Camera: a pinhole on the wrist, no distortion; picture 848 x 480 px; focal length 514.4 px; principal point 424.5 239.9 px. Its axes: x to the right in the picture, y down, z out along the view. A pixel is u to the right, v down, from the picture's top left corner.
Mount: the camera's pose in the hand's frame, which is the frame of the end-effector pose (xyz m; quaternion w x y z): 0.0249 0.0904 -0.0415 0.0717 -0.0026 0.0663 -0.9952
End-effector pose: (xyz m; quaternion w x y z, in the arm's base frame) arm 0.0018 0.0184 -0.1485 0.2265 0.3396 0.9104 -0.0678
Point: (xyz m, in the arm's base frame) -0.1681 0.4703 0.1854
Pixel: behind the camera
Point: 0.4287 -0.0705 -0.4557
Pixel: 643 17
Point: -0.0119 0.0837 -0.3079
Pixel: 155 381
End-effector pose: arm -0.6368 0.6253 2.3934 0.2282 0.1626 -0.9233 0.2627
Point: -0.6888 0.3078 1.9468
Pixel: 570 277
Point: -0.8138 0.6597 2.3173
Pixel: 96 50
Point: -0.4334 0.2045 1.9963
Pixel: 770 459
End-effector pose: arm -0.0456 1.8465 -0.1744 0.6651 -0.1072 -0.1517 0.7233
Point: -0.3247 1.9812 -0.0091
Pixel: 127 21
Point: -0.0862 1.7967 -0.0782
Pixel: 675 413
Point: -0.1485 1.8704 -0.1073
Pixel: 391 253
